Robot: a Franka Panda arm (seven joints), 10 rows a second.
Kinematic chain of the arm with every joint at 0, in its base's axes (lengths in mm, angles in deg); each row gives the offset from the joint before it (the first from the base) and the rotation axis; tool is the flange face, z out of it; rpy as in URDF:
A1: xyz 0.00 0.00 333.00 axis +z
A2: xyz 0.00 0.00 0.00 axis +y
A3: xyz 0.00 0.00 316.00 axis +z
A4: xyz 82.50 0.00 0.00 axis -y
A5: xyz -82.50 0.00 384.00 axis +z
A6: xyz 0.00 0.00 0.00 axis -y
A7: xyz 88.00 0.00 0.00 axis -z
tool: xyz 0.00 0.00 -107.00 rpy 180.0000 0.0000 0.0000
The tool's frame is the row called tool.
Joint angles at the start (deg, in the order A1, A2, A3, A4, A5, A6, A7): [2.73 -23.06 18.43 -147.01 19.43 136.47 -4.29]
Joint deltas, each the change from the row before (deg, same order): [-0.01 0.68 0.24 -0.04 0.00 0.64 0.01]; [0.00 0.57 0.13 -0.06 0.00 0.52 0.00]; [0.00 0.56 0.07 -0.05 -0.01 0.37 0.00]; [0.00 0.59 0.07 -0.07 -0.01 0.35 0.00]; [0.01 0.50 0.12 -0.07 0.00 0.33 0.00]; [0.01 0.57 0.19 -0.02 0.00 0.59 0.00]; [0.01 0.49 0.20 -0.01 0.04 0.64 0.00]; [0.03 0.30 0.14 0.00 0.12 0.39 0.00]
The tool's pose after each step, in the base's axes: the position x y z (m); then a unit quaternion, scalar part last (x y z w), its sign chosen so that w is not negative. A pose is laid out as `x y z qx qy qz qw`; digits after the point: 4 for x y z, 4 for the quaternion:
0.3992 0.1591 0.4119 -0.9868 -0.1050 -0.0942 0.0801
0.4002 0.1599 0.4083 -0.9868 -0.1052 -0.0931 0.0801
0.4011 0.1603 0.4045 -0.9870 -0.1051 -0.0910 0.0801
0.4019 0.1606 0.4003 -0.9873 -0.1050 -0.0883 0.0801
0.4024 0.1614 0.3967 -0.9874 -0.1054 -0.0862 0.0800
0.4033 0.1627 0.3933 -0.9874 -0.1063 -0.0860 0.0800
0.4042 0.1642 0.3907 -0.9872 -0.1070 -0.0870 0.0803
0.4047 0.1654 0.3892 -0.9871 -0.1072 -0.0876 0.0810

